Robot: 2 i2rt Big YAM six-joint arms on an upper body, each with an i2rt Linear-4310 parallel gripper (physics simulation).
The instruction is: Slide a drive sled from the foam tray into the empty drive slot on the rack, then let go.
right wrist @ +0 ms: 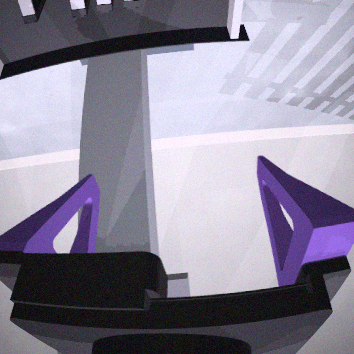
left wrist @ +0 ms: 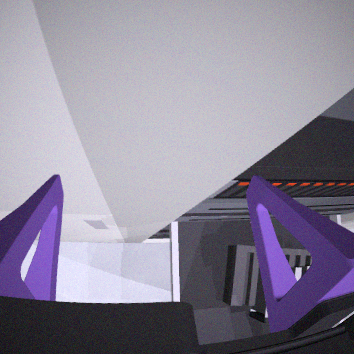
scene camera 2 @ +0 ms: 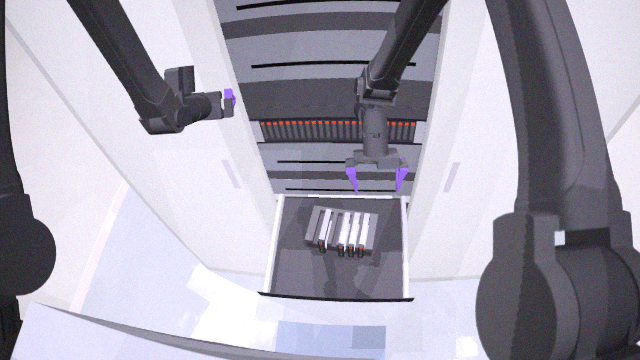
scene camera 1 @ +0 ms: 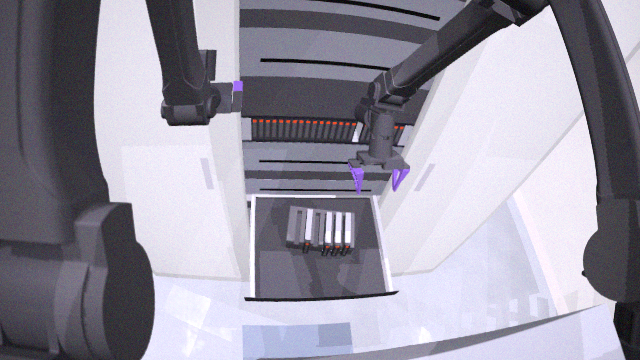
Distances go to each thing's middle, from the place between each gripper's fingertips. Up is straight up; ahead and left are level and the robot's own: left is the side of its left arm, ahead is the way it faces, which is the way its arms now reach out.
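Here is the shelf point(scene camera 2: 298, 270), and my right hand is 330 mm above it, 10 mm short of it and 100 mm to the right of it.
As for the shelf and my left hand, that hand is 50 cm above it, 30 cm to the left of it and 15 cm past it.
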